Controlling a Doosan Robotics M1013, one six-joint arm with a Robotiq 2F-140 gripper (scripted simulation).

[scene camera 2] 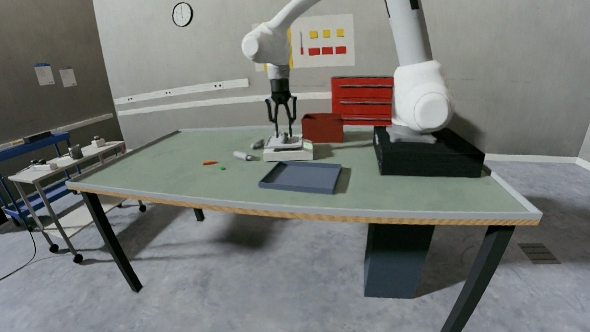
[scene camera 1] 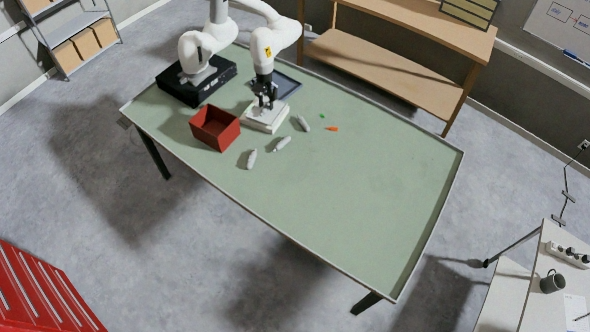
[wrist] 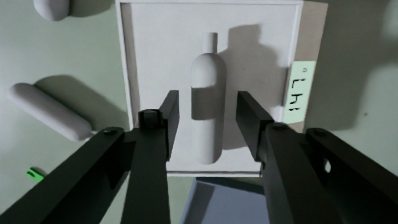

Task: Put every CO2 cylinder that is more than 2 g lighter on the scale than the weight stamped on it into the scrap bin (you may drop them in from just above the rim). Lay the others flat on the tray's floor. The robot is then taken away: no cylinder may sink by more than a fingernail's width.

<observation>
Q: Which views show the white scale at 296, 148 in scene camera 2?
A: Scene camera 2, scene camera 1 and the wrist view: all of them.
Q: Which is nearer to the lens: the red scrap bin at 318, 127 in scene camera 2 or the white scale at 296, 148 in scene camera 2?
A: The white scale.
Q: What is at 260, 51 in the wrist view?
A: A white scale.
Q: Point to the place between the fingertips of my gripper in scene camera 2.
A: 284, 136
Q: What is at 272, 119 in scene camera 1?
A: A white scale.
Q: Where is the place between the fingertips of my gripper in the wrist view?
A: At 208, 105
</observation>
